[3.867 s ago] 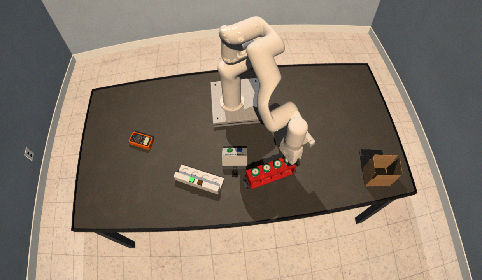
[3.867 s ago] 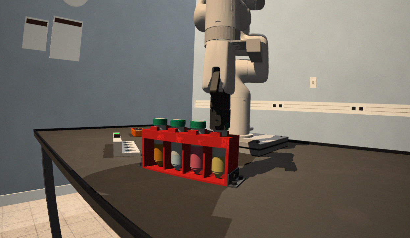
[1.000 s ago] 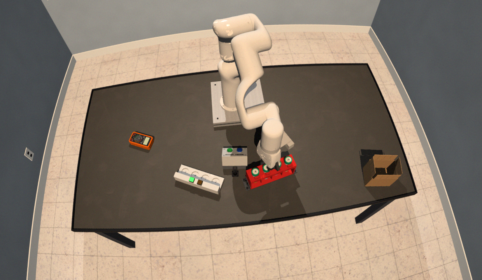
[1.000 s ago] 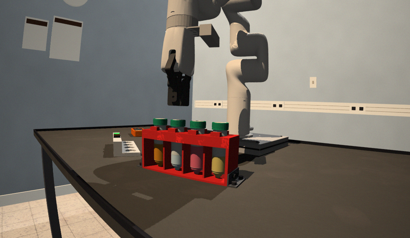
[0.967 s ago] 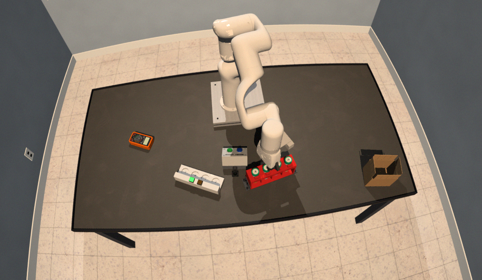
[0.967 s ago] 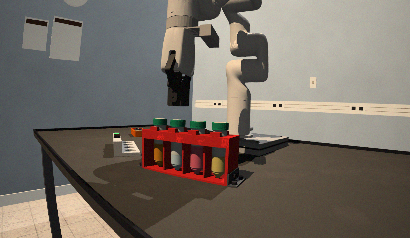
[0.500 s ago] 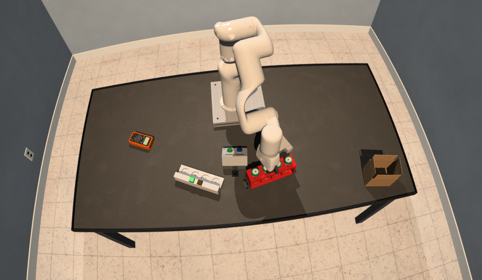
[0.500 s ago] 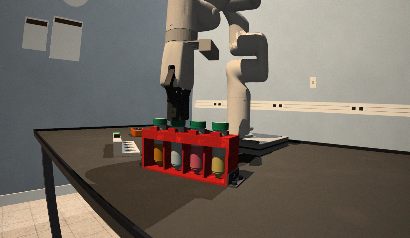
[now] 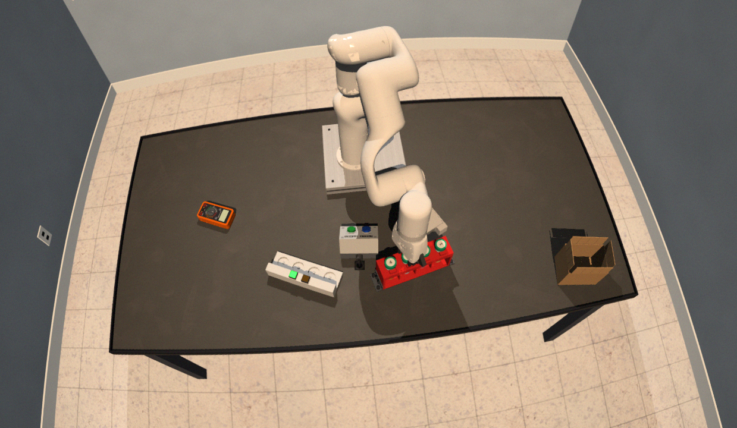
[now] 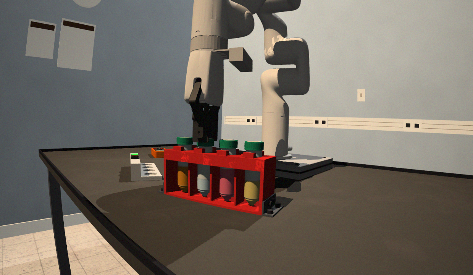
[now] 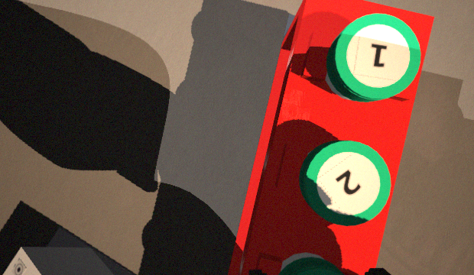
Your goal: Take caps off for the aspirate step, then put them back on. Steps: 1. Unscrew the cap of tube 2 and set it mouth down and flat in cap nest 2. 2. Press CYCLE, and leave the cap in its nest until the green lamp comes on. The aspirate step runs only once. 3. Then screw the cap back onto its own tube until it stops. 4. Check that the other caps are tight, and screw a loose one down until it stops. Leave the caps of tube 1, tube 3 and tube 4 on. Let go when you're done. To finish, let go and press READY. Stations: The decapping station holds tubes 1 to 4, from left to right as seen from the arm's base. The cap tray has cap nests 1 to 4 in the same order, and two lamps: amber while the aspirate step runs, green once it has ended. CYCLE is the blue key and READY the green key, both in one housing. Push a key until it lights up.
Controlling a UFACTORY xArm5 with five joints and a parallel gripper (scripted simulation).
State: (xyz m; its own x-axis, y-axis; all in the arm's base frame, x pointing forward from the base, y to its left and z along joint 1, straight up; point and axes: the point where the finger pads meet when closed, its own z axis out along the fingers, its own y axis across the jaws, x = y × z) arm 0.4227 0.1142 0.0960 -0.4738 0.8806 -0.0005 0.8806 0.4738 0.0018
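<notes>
Right now the green key is 130 mm behind my hand, 150 mm to the right of it and 70 mm below it. From my hand the other things lie so: blue key: 130 mm behind, 110 mm to the right, 70 mm below; key housing: 110 mm behind, 130 mm to the right, 80 mm below; table edge: 220 mm ahead, 100 mm to the right, 130 mm below.
</notes>
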